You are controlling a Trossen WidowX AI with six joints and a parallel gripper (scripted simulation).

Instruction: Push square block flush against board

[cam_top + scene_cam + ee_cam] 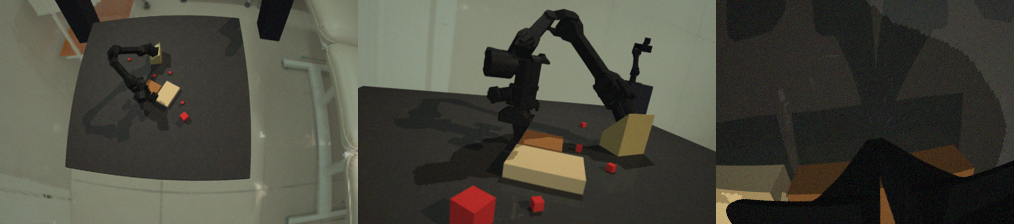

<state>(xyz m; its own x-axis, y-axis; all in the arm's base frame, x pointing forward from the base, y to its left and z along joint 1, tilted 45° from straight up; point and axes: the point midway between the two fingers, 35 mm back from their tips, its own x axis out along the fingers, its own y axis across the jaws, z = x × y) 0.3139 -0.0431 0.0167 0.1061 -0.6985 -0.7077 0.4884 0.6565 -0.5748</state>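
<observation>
Now: the square brown block 60 mm behind my gripper tip, 30 mm to the left of it and 10 mm above it. Round my gripper tip: red cube (130 mm ahead, 260 mm to the left, 10 mm above); cream board (20 mm behind, 140 mm to the left, 10 mm above).
</observation>
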